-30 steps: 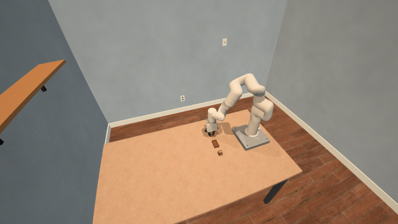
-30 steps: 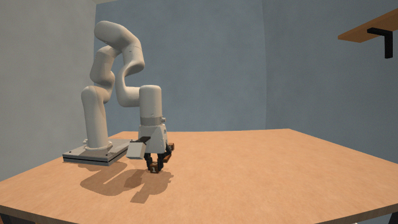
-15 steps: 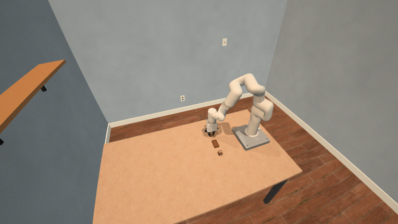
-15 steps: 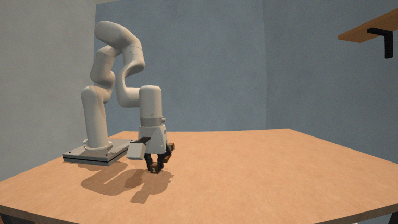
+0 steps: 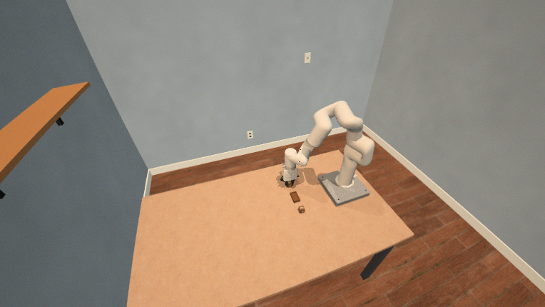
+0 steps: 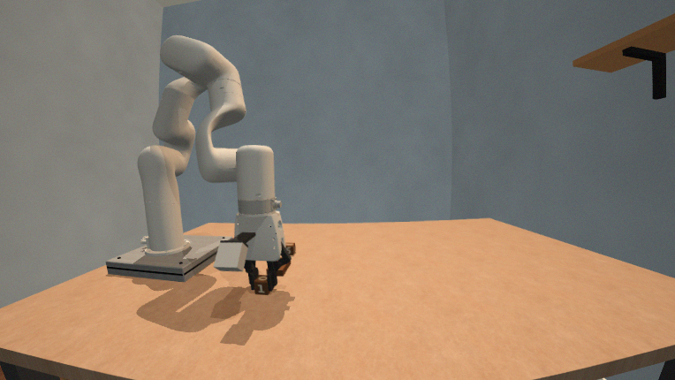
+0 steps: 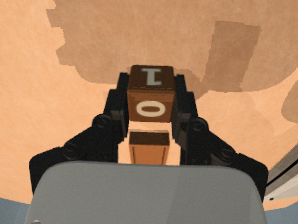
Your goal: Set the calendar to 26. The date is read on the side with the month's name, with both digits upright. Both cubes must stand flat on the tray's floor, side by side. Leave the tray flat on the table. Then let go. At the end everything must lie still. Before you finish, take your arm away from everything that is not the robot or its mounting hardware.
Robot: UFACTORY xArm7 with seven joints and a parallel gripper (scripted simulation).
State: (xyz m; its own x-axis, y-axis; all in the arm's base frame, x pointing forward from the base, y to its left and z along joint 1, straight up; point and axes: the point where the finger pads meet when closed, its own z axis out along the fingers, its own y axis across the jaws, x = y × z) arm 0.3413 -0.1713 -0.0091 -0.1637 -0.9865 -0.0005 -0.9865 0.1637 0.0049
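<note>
The brown cube is 1 cm below my hand. Round my hand: brown tray 11 cm to the left, 2 cm below, 2 cm ahead.
</note>
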